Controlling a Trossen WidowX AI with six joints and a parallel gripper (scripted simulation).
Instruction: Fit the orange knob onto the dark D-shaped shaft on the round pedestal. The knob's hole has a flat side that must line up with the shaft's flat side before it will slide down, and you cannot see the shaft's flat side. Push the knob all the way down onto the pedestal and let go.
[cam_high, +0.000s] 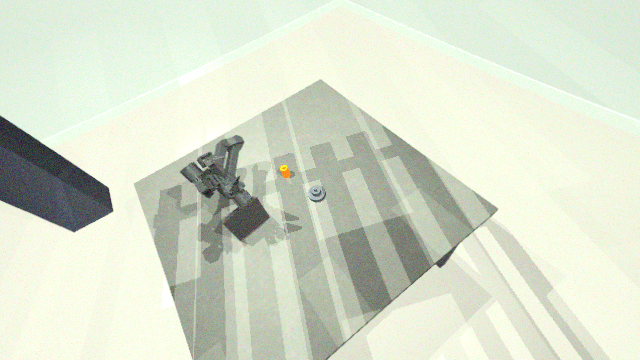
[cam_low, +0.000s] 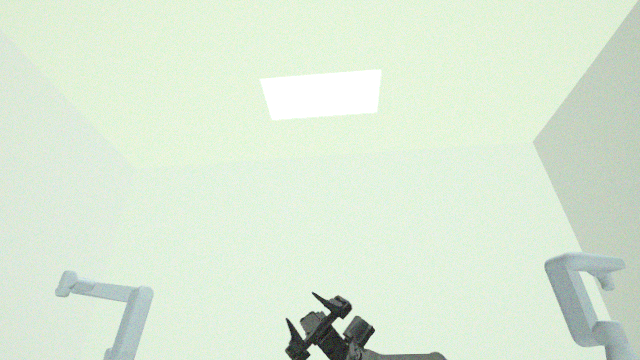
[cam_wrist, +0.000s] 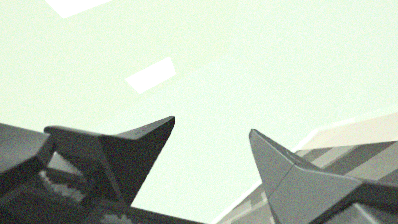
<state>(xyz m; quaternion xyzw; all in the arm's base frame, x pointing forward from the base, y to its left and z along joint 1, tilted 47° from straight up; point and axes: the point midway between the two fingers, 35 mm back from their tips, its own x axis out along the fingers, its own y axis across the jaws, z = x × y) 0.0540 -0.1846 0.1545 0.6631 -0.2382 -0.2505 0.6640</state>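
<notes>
Right now the orange knob is 37 cm below my gripper tip, 20 cm ahead of it and 15 cm to the left of it. From my gripper tip the other things lie so: round pedestal 37 cm below, 26 cm ahead, 5 cm to the right.
</notes>
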